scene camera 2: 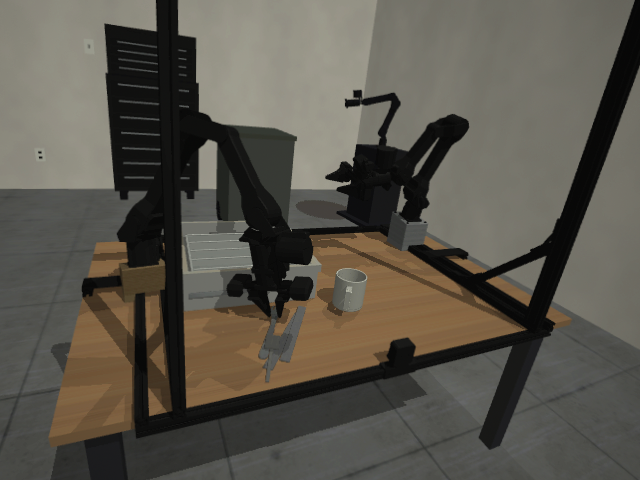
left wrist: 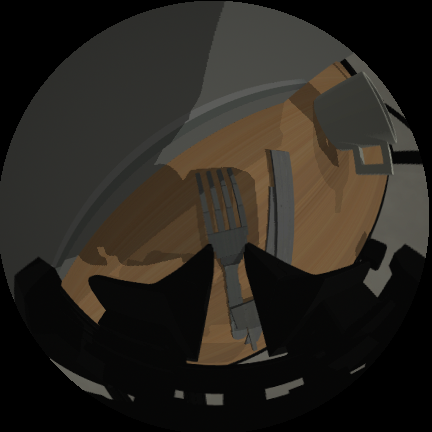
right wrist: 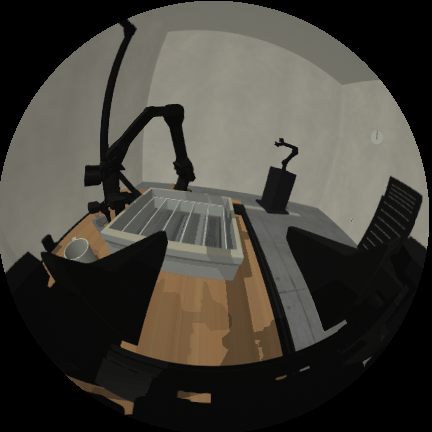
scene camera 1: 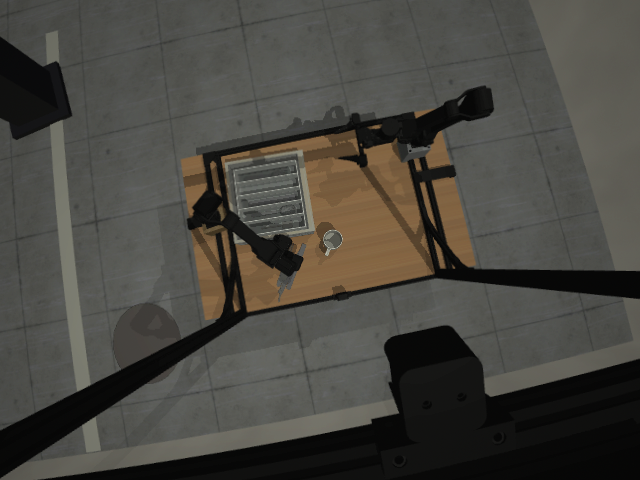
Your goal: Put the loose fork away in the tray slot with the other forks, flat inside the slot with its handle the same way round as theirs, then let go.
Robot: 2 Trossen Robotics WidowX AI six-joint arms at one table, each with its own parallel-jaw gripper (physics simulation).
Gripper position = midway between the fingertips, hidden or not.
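White mug (scene camera 2: 349, 289) on the table. Grey cutlery tray (scene camera 1: 286, 184) visible. My left gripper (scene camera 2: 275, 316), (left wrist: 228, 248), (right wrist: 114, 226). My right gripper (scene camera 2: 330, 183), (scene camera 1: 336, 145), (right wrist: 228, 235), open, holding nothing.
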